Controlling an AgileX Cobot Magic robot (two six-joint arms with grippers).
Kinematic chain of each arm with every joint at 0, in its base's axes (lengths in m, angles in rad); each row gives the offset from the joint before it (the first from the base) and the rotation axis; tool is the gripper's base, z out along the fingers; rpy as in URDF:
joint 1: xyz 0 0 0.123 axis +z
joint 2: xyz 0 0 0 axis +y
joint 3: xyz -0.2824 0 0.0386 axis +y
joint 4: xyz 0.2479 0 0.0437 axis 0.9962 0 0.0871
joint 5: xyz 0 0 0 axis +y
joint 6: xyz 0.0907 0 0.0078 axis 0.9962 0 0.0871
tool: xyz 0 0 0 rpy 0 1.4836 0
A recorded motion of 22 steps. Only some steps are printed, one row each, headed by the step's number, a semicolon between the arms.
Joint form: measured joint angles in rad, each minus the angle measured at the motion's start. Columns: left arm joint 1, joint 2, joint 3, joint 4, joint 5, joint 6; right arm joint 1, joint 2, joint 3, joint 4, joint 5, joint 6.
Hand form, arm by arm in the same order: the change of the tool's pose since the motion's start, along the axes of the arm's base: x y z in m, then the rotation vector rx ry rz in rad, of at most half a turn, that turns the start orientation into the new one. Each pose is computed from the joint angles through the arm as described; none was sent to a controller.
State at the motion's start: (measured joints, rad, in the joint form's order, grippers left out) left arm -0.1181 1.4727 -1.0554 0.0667 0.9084 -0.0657; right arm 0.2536 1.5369 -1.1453 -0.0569 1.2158 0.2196
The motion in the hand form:
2: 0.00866 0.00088 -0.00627 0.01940 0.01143 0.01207; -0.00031 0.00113 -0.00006 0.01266 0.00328 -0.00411
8: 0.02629 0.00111 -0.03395 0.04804 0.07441 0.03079; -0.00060 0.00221 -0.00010 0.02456 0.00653 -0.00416
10: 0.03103 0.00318 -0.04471 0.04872 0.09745 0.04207; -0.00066 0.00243 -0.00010 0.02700 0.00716 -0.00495
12: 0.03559 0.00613 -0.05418 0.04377 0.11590 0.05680; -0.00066 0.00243 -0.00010 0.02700 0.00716 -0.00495
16: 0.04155 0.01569 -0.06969 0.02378 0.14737 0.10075; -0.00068 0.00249 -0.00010 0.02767 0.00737 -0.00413
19: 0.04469 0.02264 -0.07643 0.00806 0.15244 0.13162; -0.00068 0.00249 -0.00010 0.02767 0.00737 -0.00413
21: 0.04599 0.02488 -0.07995 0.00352 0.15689 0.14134; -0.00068 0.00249 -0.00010 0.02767 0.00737 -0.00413
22: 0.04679 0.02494 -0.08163 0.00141 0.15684 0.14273; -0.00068 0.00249 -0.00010 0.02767 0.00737 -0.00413
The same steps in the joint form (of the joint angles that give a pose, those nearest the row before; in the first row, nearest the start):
2: 0.0000 0.0391 -0.0172 0.0270 -0.0069 -0.0229; 0.0000 0.0000 0.0000 0.0137 0.0000 0.0000
8: 0.0000 0.1470 -0.0326 0.0618 -0.0305 -0.0595; 0.0000 0.0000 0.0000 0.0268 0.0000 -0.0039
10: 0.0086 0.1822 -0.0326 0.0618 -0.0426 -0.0643; 0.0000 0.0000 0.0000 0.0295 0.0000 -0.0039
12: 0.0209 0.2143 -0.0347 0.0557 -0.0551 -0.0659; 0.0000 0.0000 0.0000 0.0295 0.0000 -0.0039
16: 0.0571 0.2630 -0.0347 0.0332 -0.0755 -0.0660; 0.0000 0.0000 0.0000 0.0303 0.0000 -0.0050
19: 0.0823 0.2843 -0.0347 0.0179 -0.0935 -0.0659; 0.0000 0.0000 0.0000 0.0303 0.0000 -0.0050
21: 0.0902 0.2953 -0.0347 0.0133 -0.1005 -0.0659; 0.0000 0.0000 0.0000 0.0303 0.0000 -0.0050
22: 0.0910 0.3006 -0.0347 0.0112 -0.1061 -0.0659; 0.0000 0.0000 0.0000 0.0303 0.0000 -0.0050

